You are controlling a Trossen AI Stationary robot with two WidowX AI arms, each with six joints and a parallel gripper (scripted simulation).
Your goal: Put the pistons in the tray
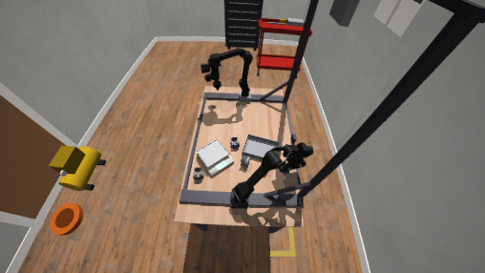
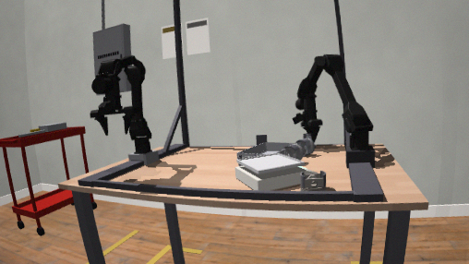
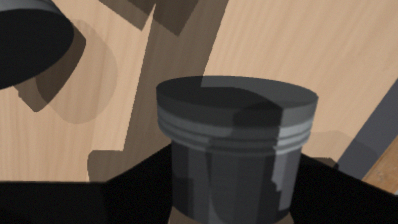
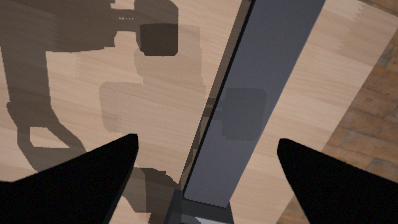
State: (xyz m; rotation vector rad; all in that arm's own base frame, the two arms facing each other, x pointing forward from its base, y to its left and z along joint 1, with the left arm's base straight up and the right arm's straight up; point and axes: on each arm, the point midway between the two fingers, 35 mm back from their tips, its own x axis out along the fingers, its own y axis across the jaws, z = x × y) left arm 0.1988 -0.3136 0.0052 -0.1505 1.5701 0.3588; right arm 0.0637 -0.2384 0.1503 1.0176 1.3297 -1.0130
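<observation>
My left gripper is now 510 mm short of the scale plate, 90 mm to the left of it and 10 mm above it. The rest, counted from my left hand: steel parts tray (170 mm ahead, 170 mm to the right, 50 mm below); then white scale (500 mm ahead, 80 mm to the right, 30 mm below).
</observation>
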